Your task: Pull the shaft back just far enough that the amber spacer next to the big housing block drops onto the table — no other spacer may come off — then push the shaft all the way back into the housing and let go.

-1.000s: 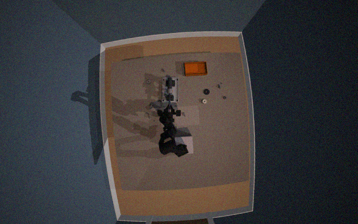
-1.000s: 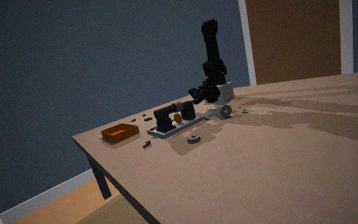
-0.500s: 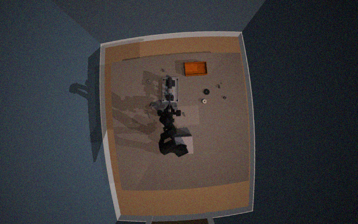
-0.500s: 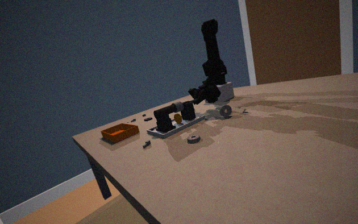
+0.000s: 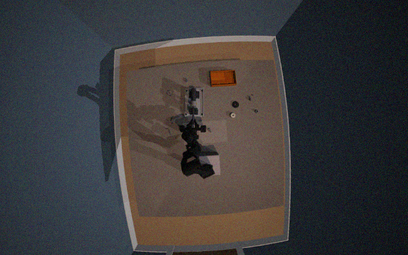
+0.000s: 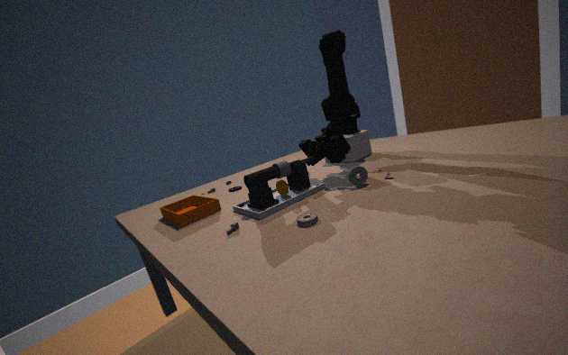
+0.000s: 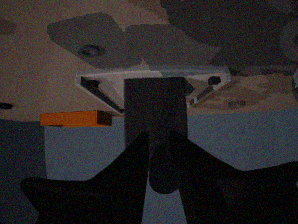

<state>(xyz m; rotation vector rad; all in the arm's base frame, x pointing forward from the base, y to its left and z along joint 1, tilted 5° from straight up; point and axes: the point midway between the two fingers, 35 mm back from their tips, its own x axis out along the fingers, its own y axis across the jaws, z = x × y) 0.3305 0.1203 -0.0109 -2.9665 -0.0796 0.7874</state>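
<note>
Now: gripper tip 11 cm short of the grey spacer and 2 cm below it. Round my gripper tip: amber spacer: 12 cm ahead, 3 cm below; then orange tray: 34 cm ahead, 22 cm to the right, 5 cm below.
</note>
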